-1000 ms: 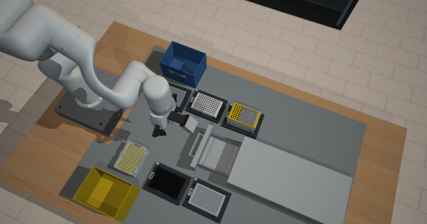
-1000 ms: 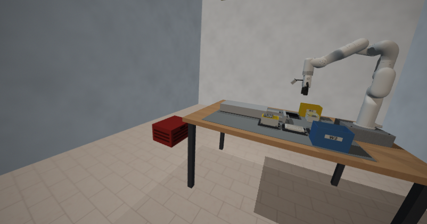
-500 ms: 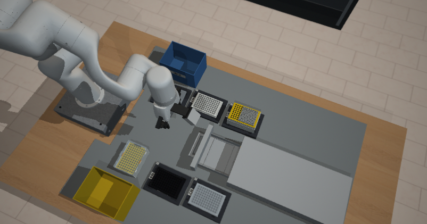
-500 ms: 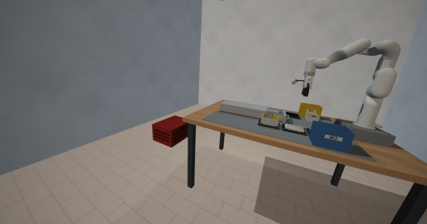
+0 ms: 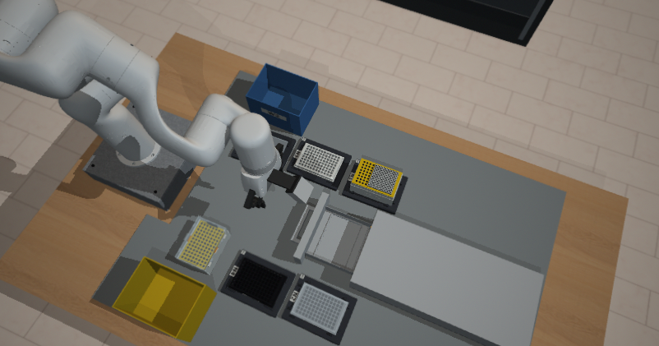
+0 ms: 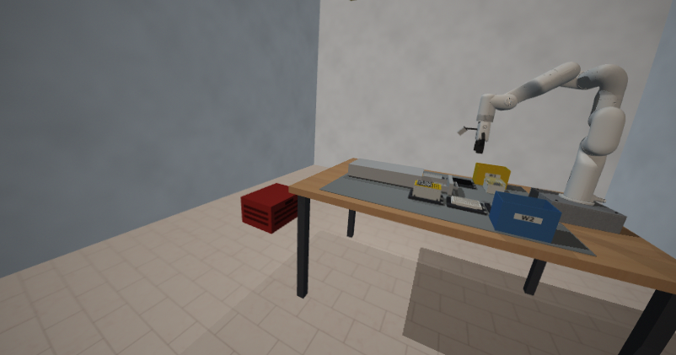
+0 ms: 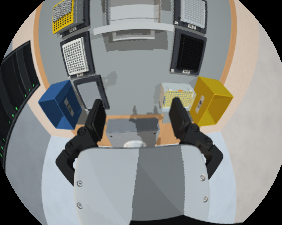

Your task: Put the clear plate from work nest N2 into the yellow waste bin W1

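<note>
Now: the clear plate 23 cm ahead of my hand, 14 cm to the right of it and 23 cm below it. From my hand the other things lie so: black plate 6 cm ahead, 17 cm to the right, 23 cm below; then drawer 21 cm ahead, 4 cm to the left, 22 cm below; then grey cooler 33 cm ahead, 6 cm to the left, 22 cm below.
</note>
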